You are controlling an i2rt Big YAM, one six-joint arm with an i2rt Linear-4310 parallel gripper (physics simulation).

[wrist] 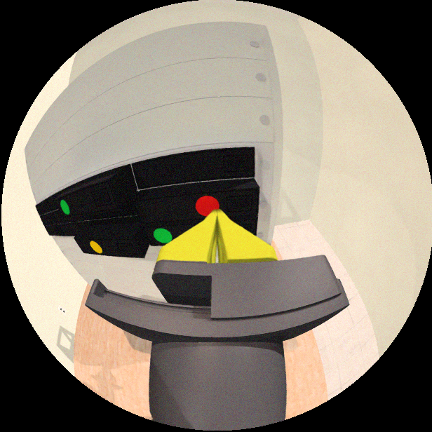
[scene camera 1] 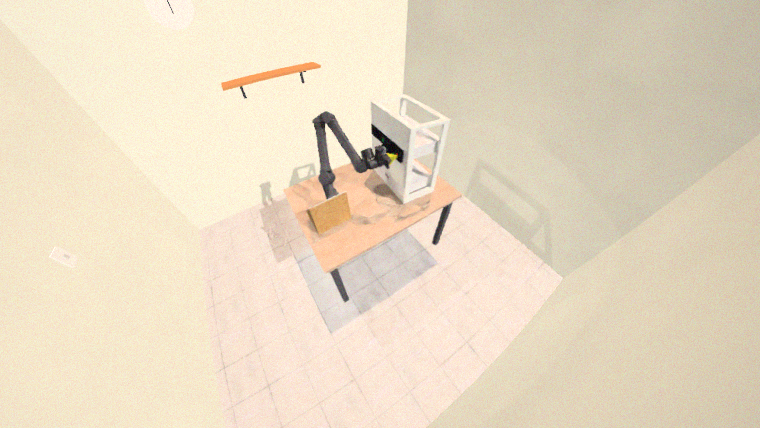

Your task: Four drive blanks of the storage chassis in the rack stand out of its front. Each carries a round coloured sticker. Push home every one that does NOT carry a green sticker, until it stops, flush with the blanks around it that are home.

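Seen in the pictures: gripper, between the fingertips: [scene camera 1: 397,156]; arm's base, origin of its link: [scene camera 1: 332,197].
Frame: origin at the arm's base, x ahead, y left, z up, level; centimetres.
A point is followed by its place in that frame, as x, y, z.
Observation:
My gripper [scene camera 1: 396,156] {44.4, -9.2, 21.9} [wrist: 216,215] is shut and empty, its yellow fingertips pointing at the black chassis front [scene camera 1: 377,132] {47.1, 21.0, 24.2}. In the wrist view, the tips overlap the lower right edge of a red sticker [wrist: 205,204] on a wide blank [wrist: 240,201] at the right, which stands out a little at its upper right corner. Contact is hard to tell. A green sticker [wrist: 162,235] sits lower, just left of the fingers. An orange-yellow sticker [wrist: 96,247] is on the protruding lower left blank [wrist: 127,244]. Another green sticker [wrist: 65,207] is at the far left. The fingers hide part of the lower right front.
The white rack [scene camera 1: 393,124] {48.0, 2.1, 37.9} [wrist: 175,82] stands on the wooden table [scene camera 1: 372,239] {11.8, -31.8, -18.6} [wrist: 95,345], with light panels above the chassis. An upright tan board [scene camera 1: 330,214] {-6.3, -9.1, -4.9} stands near the arm's base. An orange shelf [scene camera 1: 271,76] is on the wall behind.

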